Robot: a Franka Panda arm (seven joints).
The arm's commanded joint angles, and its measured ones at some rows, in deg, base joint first. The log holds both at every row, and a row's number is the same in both.
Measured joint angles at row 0:
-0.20 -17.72 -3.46 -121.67 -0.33 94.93 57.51
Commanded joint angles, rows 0 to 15:
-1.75 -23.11 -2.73 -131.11 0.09 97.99 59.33
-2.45 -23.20 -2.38 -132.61 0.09 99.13 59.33
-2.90 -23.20 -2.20 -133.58 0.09 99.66 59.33
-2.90 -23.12 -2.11 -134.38 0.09 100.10 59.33
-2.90 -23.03 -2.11 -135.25 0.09 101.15 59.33
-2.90 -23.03 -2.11 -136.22 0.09 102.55 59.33
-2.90 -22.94 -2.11 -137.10 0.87 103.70 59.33
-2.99 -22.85 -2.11 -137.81 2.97 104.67 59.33
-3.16 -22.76 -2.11 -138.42 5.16 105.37 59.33
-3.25 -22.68 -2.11 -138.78 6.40 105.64 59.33
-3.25 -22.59 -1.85 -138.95 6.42 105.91 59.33
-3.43 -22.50 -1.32 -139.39 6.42 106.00 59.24
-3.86 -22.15 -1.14 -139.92 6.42 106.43 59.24
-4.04 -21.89 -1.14 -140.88 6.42 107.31 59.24
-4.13 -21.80 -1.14 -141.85 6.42 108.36 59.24
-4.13 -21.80 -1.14 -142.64 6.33 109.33 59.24
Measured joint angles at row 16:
-2.74 -21.83 -2.47 -139.69 5.40 105.82 58.36
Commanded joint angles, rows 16 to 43:
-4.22 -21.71 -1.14 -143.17 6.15 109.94 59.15
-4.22 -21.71 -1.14 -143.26 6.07 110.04 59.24
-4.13 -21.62 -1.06 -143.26 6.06 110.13 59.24
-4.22 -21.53 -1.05 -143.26 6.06 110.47 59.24
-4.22 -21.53 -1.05 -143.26 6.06 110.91 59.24
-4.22 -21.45 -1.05 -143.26 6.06 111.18 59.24
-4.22 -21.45 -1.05 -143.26 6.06 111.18 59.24
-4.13 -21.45 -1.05 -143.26 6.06 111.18 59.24
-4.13 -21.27 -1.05 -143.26 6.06 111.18 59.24
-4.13 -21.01 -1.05 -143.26 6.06 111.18 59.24
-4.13 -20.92 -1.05 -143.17 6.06 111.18 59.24
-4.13 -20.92 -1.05 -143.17 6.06 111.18 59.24
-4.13 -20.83 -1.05 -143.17 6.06 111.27 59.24
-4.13 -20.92 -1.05 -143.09 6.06 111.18 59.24
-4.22 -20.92 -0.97 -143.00 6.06 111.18 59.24
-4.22 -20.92 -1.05 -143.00 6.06 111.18 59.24
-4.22 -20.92 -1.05 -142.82 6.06 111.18 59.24
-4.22 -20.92 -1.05 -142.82 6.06 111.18 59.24
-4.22 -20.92 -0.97 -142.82 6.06 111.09 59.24
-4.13 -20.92 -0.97 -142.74 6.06 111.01 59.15
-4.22 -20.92 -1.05 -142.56 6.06 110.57 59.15
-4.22 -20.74 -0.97 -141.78 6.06 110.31 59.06
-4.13 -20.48 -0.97 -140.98 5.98 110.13 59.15
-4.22 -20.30 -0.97 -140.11 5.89 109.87 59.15
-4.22 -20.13 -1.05 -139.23 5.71 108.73 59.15
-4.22 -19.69 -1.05 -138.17 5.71 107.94 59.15
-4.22 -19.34 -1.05 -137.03 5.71 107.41 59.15
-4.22 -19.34 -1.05 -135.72 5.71 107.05 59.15
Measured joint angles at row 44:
-3.48 -21.11 -1.96 -140.26 5.41 109.41 58.36
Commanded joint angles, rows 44 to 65:
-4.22 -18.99 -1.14 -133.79 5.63 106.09 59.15
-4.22 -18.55 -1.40 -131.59 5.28 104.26 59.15
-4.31 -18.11 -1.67 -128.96 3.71 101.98 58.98
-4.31 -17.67 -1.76 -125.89 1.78 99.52 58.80
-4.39 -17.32 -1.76 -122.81 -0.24 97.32 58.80
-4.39 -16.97 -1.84 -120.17 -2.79 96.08 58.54
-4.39 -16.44 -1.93 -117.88 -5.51 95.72 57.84
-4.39 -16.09 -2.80 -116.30 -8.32 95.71 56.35
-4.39 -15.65 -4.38 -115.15 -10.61 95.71 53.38
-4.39 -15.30 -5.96 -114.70 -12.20 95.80 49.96
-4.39 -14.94 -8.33 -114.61 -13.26 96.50 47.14
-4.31 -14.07 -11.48 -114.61 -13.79 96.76 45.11
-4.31 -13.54 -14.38 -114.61 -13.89 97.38 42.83
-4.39 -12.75 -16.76 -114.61 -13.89 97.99 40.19
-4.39 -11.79 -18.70 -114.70 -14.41 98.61 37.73
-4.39 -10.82 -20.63 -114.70 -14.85 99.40 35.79
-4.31 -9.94 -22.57 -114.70 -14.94 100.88 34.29
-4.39 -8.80 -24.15 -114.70 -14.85 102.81 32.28
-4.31 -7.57 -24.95 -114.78 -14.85 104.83 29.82
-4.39 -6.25 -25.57 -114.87 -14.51 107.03 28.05
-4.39 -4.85 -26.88 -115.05 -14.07 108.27 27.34
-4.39 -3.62 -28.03 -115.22 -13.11 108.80 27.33
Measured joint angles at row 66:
-4.67 -8.14 -25.78 -116.19 -13.94 106.18 29.48
